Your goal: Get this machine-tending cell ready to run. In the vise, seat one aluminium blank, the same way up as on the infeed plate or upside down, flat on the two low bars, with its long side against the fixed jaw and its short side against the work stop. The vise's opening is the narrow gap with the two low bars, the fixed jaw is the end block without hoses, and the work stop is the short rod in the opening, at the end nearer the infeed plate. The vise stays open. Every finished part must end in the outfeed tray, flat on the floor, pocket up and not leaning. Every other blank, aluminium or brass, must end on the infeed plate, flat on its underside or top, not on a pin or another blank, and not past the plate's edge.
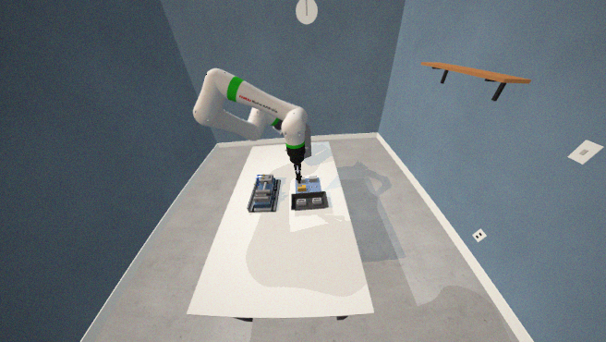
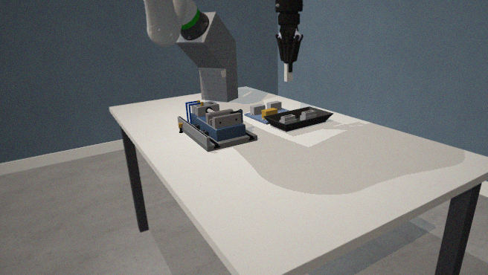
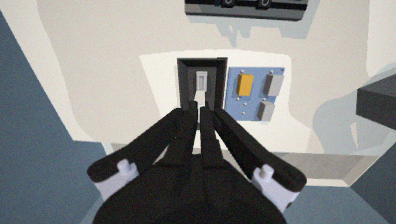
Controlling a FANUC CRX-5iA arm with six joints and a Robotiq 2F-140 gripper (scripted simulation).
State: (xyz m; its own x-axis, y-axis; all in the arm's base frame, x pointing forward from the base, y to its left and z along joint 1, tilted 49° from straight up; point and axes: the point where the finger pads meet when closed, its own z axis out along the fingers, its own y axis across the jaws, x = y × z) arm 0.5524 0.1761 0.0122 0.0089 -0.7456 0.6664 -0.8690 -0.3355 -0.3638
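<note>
Now: the aluminium blank 220 mm behind my hand and 190 mm below it. Round my hand: brass blank: 130 mm behind, 10 mm to the left, 190 mm below.
</note>
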